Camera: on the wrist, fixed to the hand. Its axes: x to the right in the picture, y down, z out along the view.
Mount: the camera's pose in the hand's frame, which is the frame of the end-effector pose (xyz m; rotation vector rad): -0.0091 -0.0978 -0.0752 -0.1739 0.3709 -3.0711
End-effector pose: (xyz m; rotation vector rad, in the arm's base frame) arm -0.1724 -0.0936 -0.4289 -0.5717 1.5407 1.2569
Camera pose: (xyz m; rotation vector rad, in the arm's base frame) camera -0.1177 -0.1976 -0.4674 -1.8159 -0.4714 -1.2118
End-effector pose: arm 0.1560 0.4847 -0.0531 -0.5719 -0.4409 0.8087
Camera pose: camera 0.2465 0.4004 -0.0505 0.2717 -0.4868 -2.2286
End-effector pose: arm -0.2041 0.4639 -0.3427 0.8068 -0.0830 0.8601
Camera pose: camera -0.1597 0.4706 -0.4580 -0.1192 1.1214 -1.9093
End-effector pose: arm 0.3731 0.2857 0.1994 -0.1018 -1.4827 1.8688
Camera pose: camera 0.4639 0.3475 0.2563 0.9958 -0.1043 -0.8295
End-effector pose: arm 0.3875 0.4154 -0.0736 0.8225 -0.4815 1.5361
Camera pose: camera 0.4663 0.4779 -0.1456 0.2222 0.8539 -1.2544
